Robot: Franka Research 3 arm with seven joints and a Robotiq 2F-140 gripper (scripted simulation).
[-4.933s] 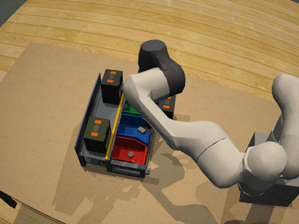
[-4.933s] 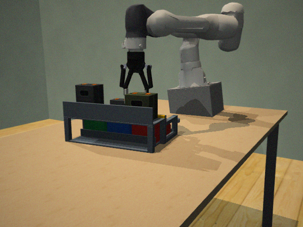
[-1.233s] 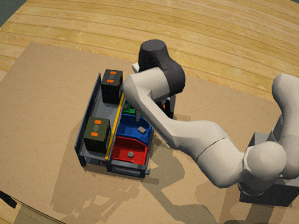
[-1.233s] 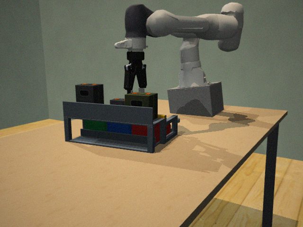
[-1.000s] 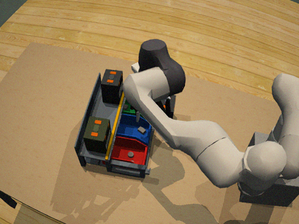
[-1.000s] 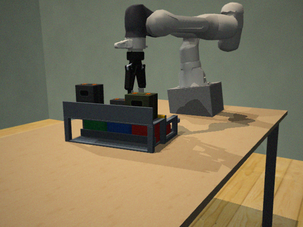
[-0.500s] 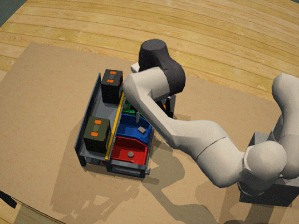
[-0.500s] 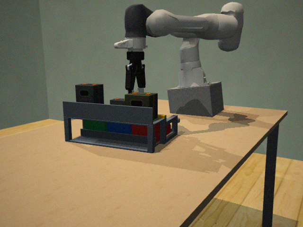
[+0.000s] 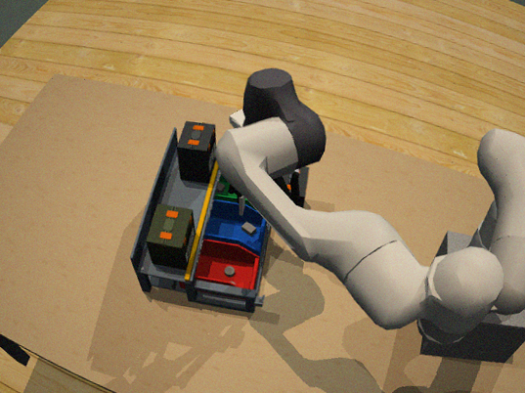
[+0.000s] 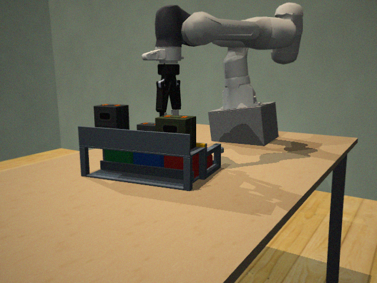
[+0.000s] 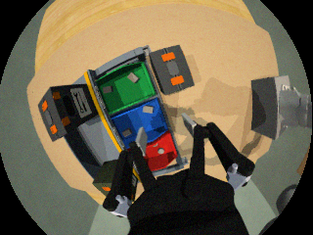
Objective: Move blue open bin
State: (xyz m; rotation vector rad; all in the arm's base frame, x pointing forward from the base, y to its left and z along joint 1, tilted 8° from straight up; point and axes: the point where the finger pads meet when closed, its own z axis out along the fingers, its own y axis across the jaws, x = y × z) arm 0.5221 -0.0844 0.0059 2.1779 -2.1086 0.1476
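Right now my hand is 11 cm above the blue open bin and 8 cm short of it. From my hand the other things lie so: yellow bar (13 cm ahead, 4 cm below, 1 cm to the left); then red bin (12 cm to the left, 11 cm below, 7 cm ahead); then green bin (11 cm to the right, 11 cm below, 8 cm ahead).
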